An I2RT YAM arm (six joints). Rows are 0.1 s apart.
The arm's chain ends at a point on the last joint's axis. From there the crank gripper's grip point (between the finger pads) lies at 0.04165 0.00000 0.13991 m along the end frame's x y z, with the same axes.
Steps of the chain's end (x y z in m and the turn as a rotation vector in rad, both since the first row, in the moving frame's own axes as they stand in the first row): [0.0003 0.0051 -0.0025 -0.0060 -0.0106 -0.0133]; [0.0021 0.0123 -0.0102 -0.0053 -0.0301 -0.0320]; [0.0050 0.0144 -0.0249 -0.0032 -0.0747 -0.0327]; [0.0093 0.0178 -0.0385 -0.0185 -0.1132 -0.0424]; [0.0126 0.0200 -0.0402 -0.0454 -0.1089 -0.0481]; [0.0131 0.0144 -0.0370 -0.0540 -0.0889 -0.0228]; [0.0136 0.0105 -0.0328 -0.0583 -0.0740 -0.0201]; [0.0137 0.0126 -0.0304 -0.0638 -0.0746 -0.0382]
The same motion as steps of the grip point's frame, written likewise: [-0.0012 0.0054 -0.0021 -0.0060 -0.0106 -0.0133]; [-0.0021 0.0118 -0.0090 -0.0053 -0.0301 -0.0320]; [-0.0056 0.0137 -0.0222 -0.0032 -0.0747 -0.0327]; [-0.0067 0.0190 -0.0347 -0.0185 -0.1132 -0.0424]; [-0.0027 0.0248 -0.0366 -0.0454 -0.1089 -0.0481]; [0.0006 0.0212 -0.0340 -0.0540 -0.0889 -0.0228]; [0.0032 0.0180 -0.0303 -0.0583 -0.0740 -0.0201]; [0.0033 0.0202 -0.0279 -0.0638 -0.0746 -0.0382]
